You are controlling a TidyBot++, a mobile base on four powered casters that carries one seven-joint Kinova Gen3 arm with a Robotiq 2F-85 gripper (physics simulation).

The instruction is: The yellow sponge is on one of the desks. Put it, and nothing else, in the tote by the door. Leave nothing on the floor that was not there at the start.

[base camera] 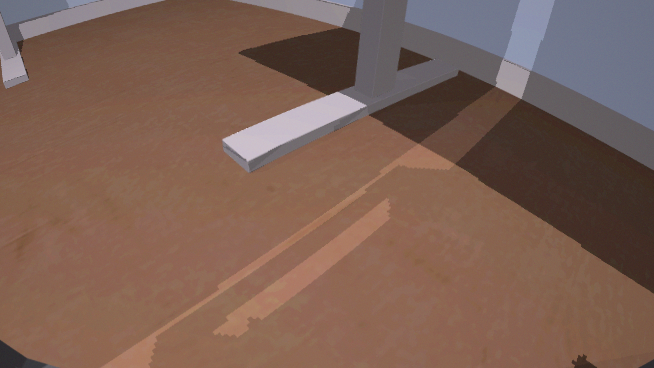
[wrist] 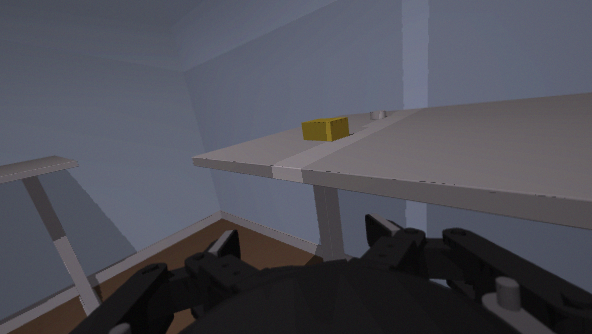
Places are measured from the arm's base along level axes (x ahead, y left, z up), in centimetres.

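Where they show: gripper, fingertip midpoint: (wrist: 303, 236).
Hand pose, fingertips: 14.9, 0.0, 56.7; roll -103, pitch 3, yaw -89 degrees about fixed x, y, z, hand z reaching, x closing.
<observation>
After its pixels a point has its place, as x, y, z.
The yellow sponge (wrist: 325, 129) {54.3, -8.3, 58.1} lies on the desk (wrist: 450, 145) {34.9, -23.9, 55.4} in the wrist view, near the desk's left end and beside a bright strip of light. My gripper (wrist: 303, 236) {14.9, 0.0, 56.7} is open, with its two fingers wide apart at the bottom of the wrist view. It is short of the desk's front edge and appears lower in the view than the sponge, with nothing between the fingers. The tote does not show in either view.
A small pale cylinder (wrist: 378, 115) {79.6, -30.3, 56.5} stands on the desk behind the sponge. A second desk (wrist: 40, 166) {96.9, 102.6, 55.4} is at the left. In the base camera view, a desk foot (base camera: 295, 127) {62.0, 5.6, -37.1} extends over the floor ahead, and another foot (base camera: 15, 71) {95.9, 106.7, -37.1} is at far left. Walls stand behind.
</observation>
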